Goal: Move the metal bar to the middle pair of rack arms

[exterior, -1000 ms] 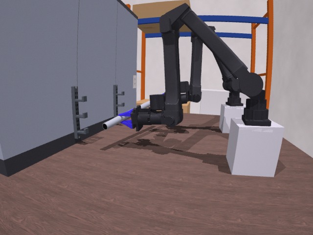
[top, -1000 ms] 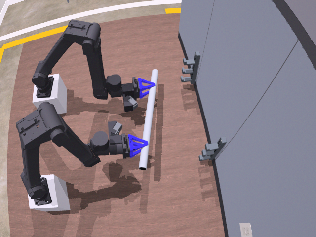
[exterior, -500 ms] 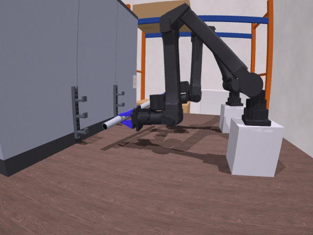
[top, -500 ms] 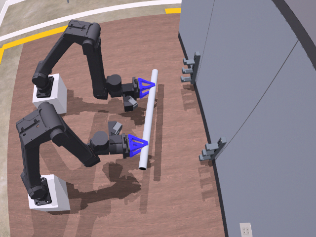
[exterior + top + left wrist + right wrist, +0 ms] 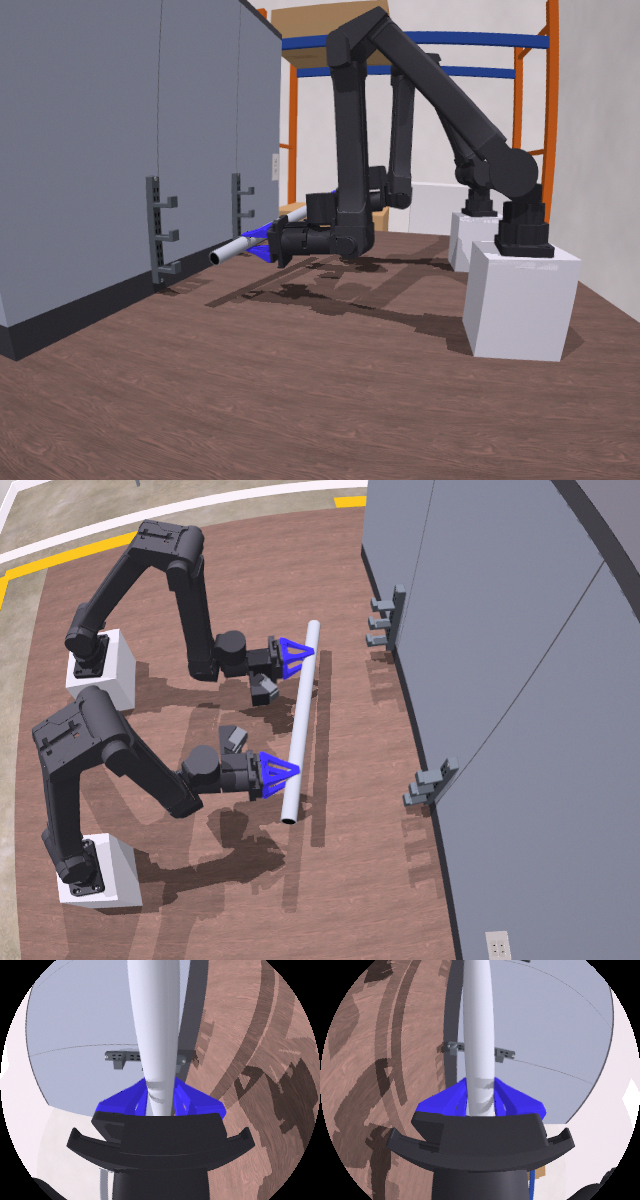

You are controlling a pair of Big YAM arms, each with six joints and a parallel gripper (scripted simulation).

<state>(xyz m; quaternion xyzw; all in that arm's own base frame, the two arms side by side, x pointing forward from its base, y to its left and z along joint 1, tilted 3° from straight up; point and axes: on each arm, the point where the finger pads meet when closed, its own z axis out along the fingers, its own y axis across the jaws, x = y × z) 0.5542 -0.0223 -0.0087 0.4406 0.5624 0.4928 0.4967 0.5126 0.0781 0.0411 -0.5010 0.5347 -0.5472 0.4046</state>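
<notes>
The metal bar lies 30 mm behind my left hand, 140 mm to the right of it and 30 mm above it. Round my left hand: grey wall panel: 380 mm ahead, 160 mm to the right, 320 mm above.
The metal bar is 140 mm to the left of my right hand, 30 mm below it and 30 mm ahead of it. Also, from my right hand: grey wall panel 440 mm ahead, 270 mm above, 130 mm to the left.
</notes>
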